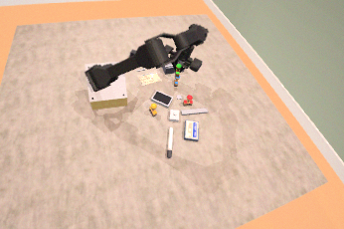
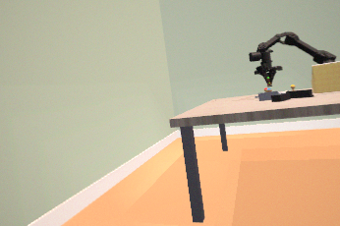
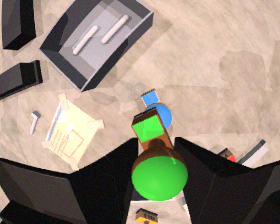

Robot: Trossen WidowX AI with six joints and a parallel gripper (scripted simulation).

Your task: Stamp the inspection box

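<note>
Now: gripper tip 9 cm to the left of the dark ink pad, 9 cm past it and 9 cm above it. Round my gripper tip: blue stamp 8 cm below, 1 cm ahead; then green-knobbed pass stamp right at my gripper tip; then dark tray 11 cm to the left, 9 cm below, 2 cm ahead.
</note>
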